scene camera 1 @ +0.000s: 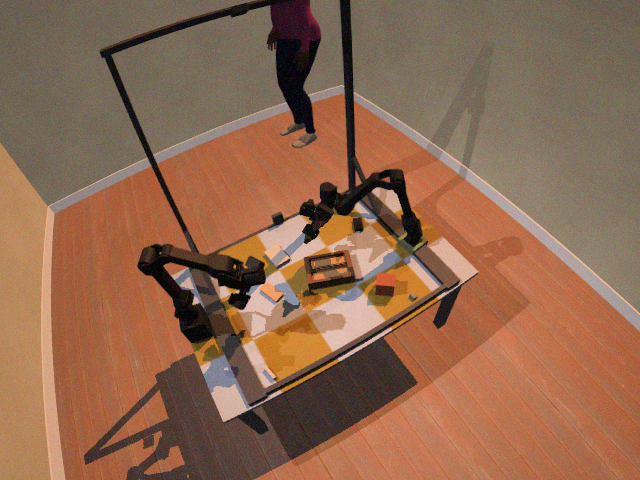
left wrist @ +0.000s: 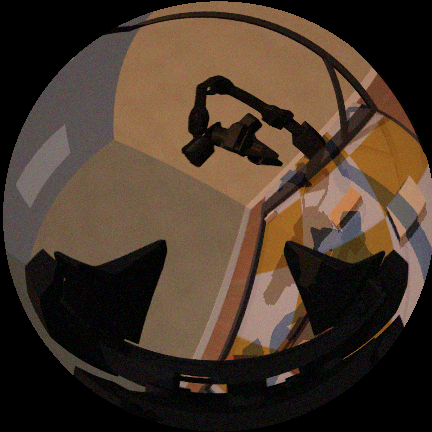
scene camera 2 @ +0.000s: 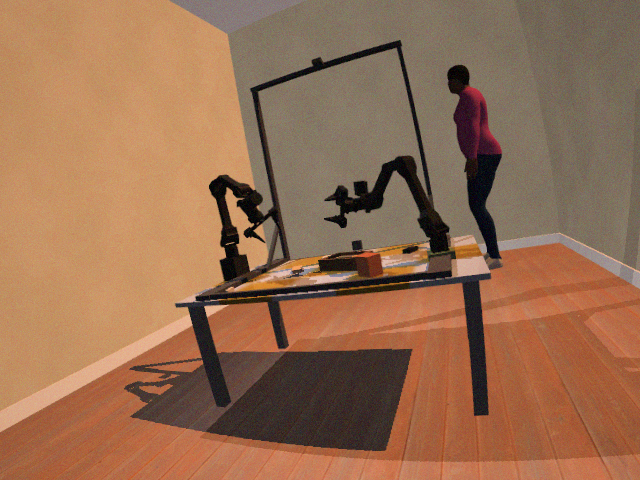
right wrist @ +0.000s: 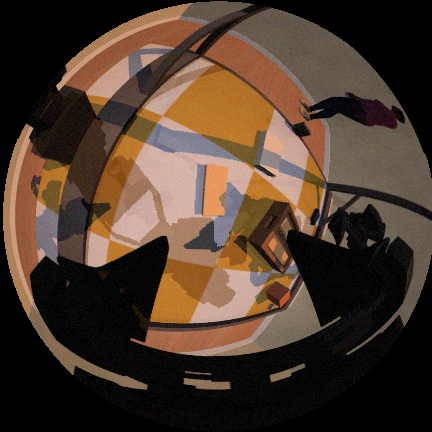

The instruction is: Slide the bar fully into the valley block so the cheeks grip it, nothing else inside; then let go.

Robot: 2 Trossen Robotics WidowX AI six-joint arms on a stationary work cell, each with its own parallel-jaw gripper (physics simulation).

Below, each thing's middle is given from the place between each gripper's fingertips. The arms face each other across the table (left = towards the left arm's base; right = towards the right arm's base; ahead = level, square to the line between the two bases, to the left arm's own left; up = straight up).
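Measured from my right hand, the wooden bar (right wrist: 214, 181) is 50 mm to the left, 60 mm behind and 180 mm below.
Relative to the wooden bar, my left hand is 20 cm to the left of it and 25 cm above it.
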